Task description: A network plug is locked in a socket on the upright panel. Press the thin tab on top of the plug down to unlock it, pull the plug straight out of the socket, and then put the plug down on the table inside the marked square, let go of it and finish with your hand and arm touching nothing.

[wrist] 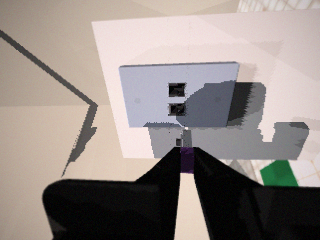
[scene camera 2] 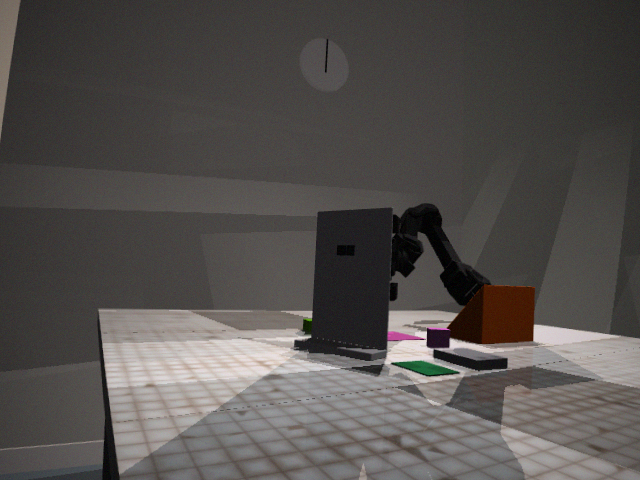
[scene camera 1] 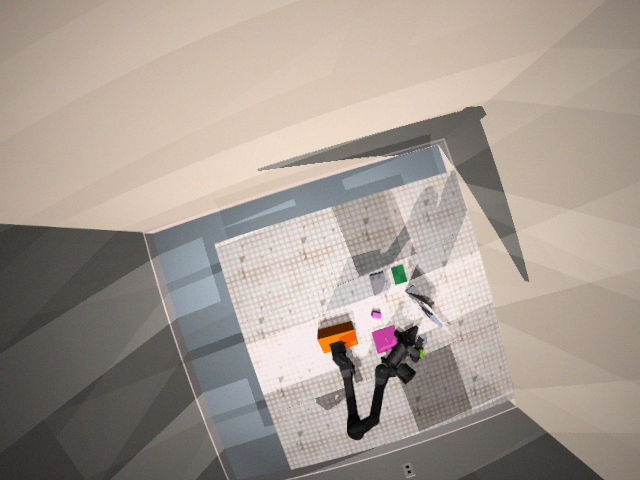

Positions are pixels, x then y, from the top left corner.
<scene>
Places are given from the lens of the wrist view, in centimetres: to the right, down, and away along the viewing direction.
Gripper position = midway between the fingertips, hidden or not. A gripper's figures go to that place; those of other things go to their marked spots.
gripper (wrist: 185, 153): 2, 2, 11
flat green square (wrist: 280, 173): 21, 9, 27
</scene>
